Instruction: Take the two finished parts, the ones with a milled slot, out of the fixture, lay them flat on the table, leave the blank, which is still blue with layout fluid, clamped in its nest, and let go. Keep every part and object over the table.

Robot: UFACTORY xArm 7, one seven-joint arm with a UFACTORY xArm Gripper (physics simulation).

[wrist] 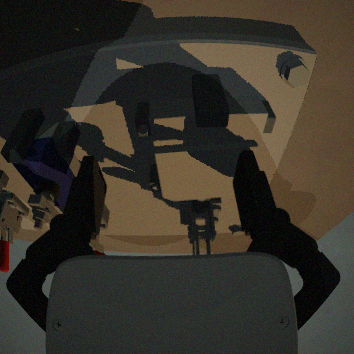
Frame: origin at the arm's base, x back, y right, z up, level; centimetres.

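Seen in the pictures: gripper, fingertip midpoint: [167,167].
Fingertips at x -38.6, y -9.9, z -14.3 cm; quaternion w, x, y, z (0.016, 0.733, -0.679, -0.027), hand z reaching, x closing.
Pixels of each thing's middle, then the offset from my fingertips to it. "*": a spot on its surface instead. Level surfaces: height alone.
- fixture plate, surface spot: [294,110] * dx +3.6, dy -7.9, dz -2.2 cm
- blank, body centre: [50,169] dx -1.4, dy +8.6, dz -0.6 cm
- red handle, surface spot: [4,256] * dx -10.6, dy +18.0, dz +4.6 cm
- dark block, body centre: [208,97] dx +4.8, dy -1.8, dz -0.6 cm
- bolt, body centre: [296,73] dx +6.4, dy -6.7, dz -1.8 cm
- Table, surface height: dz -3.7 cm
The fixture plate [294,110] fills the middle of the wrist view, partly in deep shadow. A tan, flat part [192,175] with a dark slot-like line across it sits in the nest among dark blocks. The blank [49,172], dark blue, is in its nest at the left, partly hidden by the left finger and blocks. My gripper [167,167] is wide open, with nothing held. In the view its fingers are on either side of the tan part; their height above it is hard to tell. A second slotted part cannot be made out.
A toggle clamp [200,220] stands at the near side of the tan part. Other clamps [42,206] [11,212] stand at the left, one red handle [4,256] at the edge. A dark block [210,101] and a bolt [295,70] rise from the plate. Table [332,115] shows at the right.
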